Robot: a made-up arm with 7 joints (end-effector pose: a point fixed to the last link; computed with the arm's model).
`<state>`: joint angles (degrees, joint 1 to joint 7).
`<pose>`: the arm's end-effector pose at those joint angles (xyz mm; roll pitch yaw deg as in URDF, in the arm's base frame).
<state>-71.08 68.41 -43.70 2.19 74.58 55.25 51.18</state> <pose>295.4 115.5 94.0 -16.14 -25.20 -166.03</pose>
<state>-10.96 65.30 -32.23 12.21 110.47 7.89 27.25</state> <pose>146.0 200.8 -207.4 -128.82 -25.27 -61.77</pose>
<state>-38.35 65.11 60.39 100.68 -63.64 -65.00 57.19</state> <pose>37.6 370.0 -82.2 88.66 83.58 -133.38</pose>
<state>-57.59 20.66 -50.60 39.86 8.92 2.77 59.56</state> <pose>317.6 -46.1 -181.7 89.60 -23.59 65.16</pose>
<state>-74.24 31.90 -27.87 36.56 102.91 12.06 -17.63</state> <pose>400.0 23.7 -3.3 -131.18 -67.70 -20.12</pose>
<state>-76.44 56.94 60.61 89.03 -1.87 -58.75 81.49</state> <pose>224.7 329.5 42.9 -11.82 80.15 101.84</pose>
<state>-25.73 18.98 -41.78 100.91 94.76 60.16 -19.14</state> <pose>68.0 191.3 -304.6 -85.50 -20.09 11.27</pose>
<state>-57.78 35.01 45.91 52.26 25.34 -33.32 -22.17</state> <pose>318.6 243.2 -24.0 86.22 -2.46 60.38</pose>
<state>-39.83 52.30 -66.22 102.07 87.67 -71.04 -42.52</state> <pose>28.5 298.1 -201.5 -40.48 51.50 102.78</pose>
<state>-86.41 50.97 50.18 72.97 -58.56 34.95 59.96</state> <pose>349.0 260.0 59.5 -120.28 60.61 -101.45</pose>
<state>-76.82 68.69 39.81 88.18 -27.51 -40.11 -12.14</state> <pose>213.1 363.9 96.5 30.11 18.80 76.10</pose>
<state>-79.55 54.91 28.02 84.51 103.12 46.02 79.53</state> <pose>280.3 308.7 58.2 14.45 -43.22 -132.70</pose>
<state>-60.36 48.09 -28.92 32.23 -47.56 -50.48 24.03</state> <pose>325.2 125.8 1.6 40.62 0.97 43.04</pose>
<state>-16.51 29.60 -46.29 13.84 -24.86 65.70 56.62</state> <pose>74.0 62.2 -332.4 172.10 -15.83 85.24</pose>
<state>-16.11 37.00 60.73 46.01 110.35 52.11 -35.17</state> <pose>30.2 374.2 -144.9 -175.23 -44.71 141.34</pose>
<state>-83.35 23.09 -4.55 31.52 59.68 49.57 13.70</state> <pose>394.0 59.1 96.2 90.12 -25.80 112.01</pose>
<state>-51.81 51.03 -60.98 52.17 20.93 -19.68 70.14</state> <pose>274.5 161.0 -190.2 101.42 -54.62 58.15</pose>
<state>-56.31 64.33 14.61 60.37 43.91 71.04 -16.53</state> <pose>186.4 369.5 -11.2 151.34 -8.70 154.05</pose>
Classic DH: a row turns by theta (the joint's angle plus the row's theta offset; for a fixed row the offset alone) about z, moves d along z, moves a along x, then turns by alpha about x. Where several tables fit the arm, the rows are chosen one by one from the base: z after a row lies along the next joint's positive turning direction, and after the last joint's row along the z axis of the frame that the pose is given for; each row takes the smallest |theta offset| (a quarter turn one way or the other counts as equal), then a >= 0, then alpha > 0; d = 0 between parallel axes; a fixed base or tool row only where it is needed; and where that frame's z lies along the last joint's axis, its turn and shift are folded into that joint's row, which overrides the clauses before.
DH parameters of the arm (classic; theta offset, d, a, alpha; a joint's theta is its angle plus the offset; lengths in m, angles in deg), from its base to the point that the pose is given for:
base (fixed): -4.07 0.0632 -0.0243 -74.51
joint 1: -75.12 0.0086 -0.0309 -90
joint 2: 74 -0.0248 -0.02 90
joint 3: 90 -0.2199 0.0469 -90
joint 4: 90 -0.021 0.021 90
joint 5: 0 0.1286 0.004 -90
joint 6: -90 0.0036 0.0573 90
joint 7: 50.9 0.006 0.0124 85.17
tool (fixed): -36.51 0.0212 0 0

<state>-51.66 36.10 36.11 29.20 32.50 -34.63 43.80</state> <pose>286.3 225.9 26.1 35.65 -11.71 108.10</pose>
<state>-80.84 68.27 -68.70 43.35 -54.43 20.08 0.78</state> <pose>351.5 230.3 -32.0 129.30 13.15 78.77</pose>
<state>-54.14 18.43 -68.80 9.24 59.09 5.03 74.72</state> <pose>193.9 -143.9 -169.0 36.67 -59.03 60.38</pose>
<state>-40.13 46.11 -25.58 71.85 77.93 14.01 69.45</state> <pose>229.6 252.9 -204.2 -119.06 -68.68 -48.54</pose>
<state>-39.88 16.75 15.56 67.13 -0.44 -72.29 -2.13</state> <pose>254.9 107.3 -187.1 67.76 5.30 47.31</pose>
